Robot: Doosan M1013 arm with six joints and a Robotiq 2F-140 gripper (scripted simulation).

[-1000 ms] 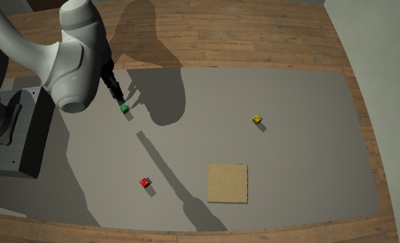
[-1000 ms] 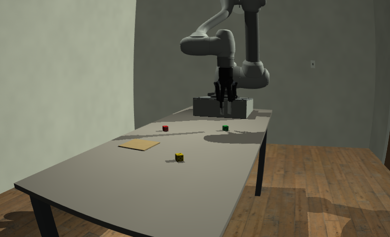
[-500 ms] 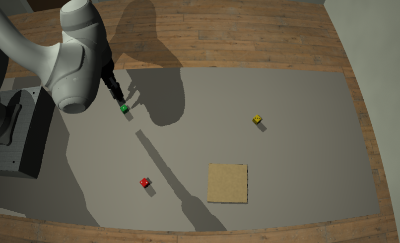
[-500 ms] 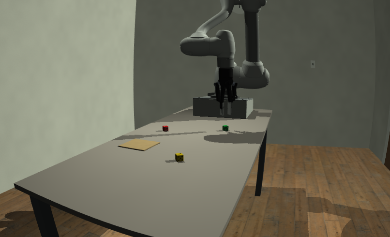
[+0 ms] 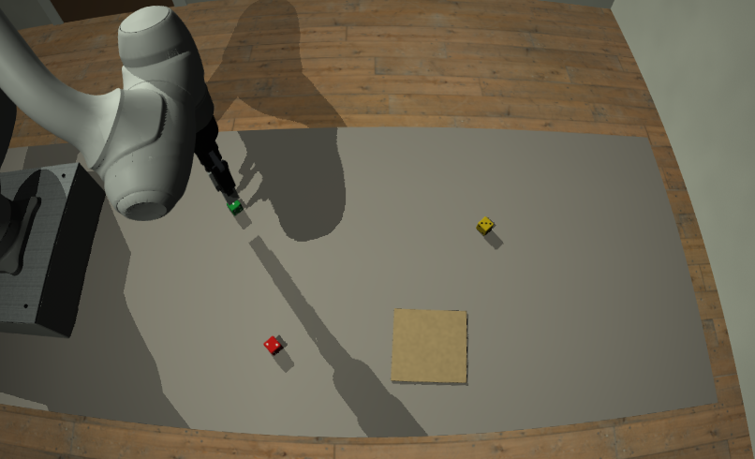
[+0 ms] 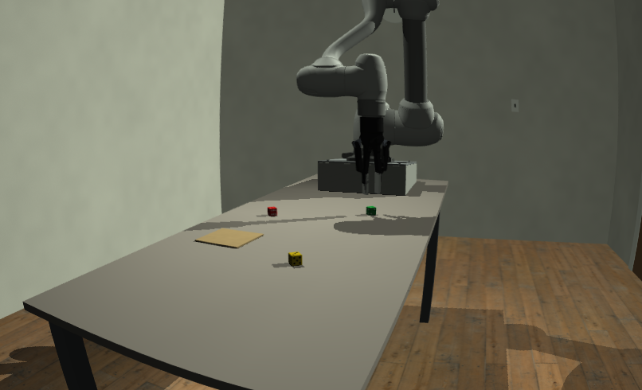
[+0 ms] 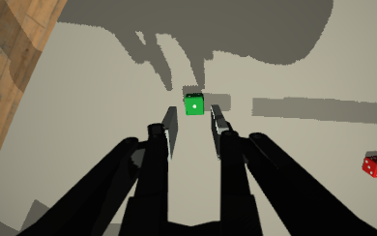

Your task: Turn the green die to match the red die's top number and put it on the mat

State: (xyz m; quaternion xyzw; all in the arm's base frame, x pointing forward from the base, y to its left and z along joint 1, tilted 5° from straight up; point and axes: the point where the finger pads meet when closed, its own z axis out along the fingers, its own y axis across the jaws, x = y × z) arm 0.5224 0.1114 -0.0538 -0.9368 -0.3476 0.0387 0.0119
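The green die is 9 cm below my hand. From my hand the other things lie so: tan mat (40 cm ahead, 30 cm to the right, 10 cm below); red die (10 cm ahead, 30 cm to the right, 9 cm below); yellow die (53 cm ahead, 6 cm to the right, 9 cm below).
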